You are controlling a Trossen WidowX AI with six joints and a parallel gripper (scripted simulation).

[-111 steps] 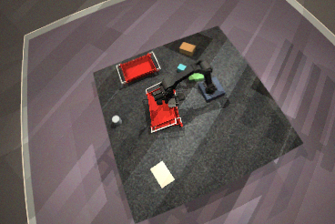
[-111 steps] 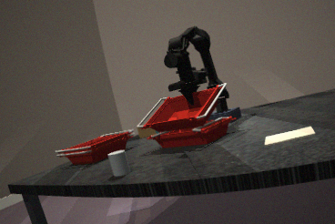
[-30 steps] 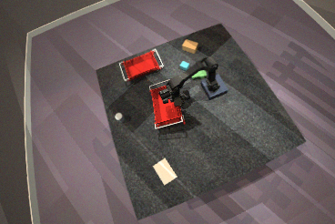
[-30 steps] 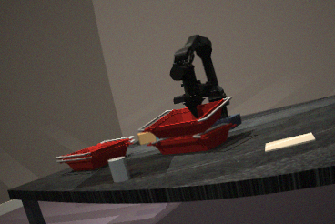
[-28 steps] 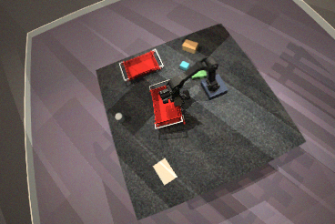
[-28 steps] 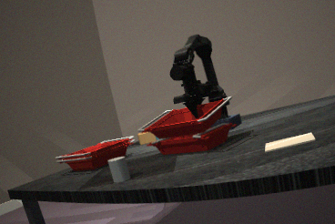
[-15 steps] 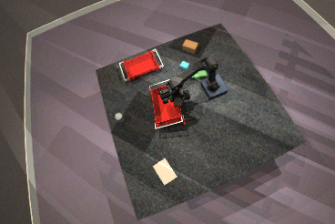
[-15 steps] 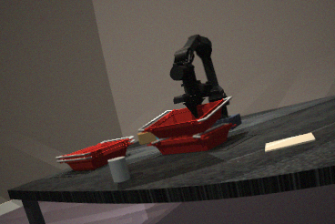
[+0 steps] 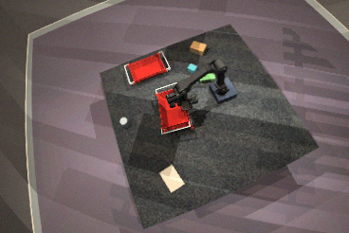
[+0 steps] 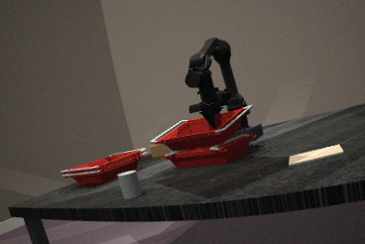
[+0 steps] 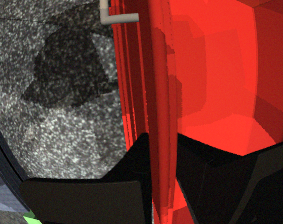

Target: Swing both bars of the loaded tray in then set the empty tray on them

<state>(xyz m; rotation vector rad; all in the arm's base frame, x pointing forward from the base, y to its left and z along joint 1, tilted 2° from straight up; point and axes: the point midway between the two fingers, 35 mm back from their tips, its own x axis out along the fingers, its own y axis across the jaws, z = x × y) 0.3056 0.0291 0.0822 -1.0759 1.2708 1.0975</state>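
My gripper tip is 80 mm short of the red tray, 10 mm to the left of it and 10 mm below it. Round my gripper tip: green block: 270 mm behind, 220 mm to the right, 90 mm below; then cyan block: 330 mm to the right, 190 mm behind, 90 mm below; then flat beige plate: 410 mm to the left, 240 mm ahead, 110 mm below.
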